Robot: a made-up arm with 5 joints. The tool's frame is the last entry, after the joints.
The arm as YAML. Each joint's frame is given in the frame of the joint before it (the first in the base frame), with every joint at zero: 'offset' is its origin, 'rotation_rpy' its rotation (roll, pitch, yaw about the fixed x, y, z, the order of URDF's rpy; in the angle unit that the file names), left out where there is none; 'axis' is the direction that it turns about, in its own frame. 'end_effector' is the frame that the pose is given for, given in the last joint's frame.
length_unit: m
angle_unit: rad
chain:
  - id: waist
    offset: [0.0, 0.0, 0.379]
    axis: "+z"
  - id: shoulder
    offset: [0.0, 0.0, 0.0]
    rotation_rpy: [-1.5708, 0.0, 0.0]
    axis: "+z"
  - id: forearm
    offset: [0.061, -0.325, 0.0]
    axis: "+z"
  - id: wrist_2
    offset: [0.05, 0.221, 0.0]
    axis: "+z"
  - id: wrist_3
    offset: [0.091, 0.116, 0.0]
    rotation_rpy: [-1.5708, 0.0, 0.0]
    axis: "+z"
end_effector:
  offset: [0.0, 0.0, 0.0]
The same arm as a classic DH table. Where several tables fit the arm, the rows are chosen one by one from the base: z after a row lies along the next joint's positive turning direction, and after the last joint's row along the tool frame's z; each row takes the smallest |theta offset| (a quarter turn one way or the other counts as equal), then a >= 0, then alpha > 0; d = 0 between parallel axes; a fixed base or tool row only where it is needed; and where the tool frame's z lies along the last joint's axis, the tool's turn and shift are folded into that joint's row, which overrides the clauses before.
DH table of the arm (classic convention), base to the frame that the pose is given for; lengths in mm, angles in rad. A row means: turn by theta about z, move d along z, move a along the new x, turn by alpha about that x. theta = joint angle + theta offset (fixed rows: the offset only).
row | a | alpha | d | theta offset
waist | 0.0 | -1.5708 | 379.0 | 0.0000
shoulder | 330.7 | 0.0000 | 0.0 | -1.3853
forearm | -226.6 | 0.0000 | 0.0 | -0.4080
wrist_2 | -91.0 | 1.5708 | 0.0 | -1.3483
wrist_3 | 0.0 | 0.0000 | 116.0 | 3.1416

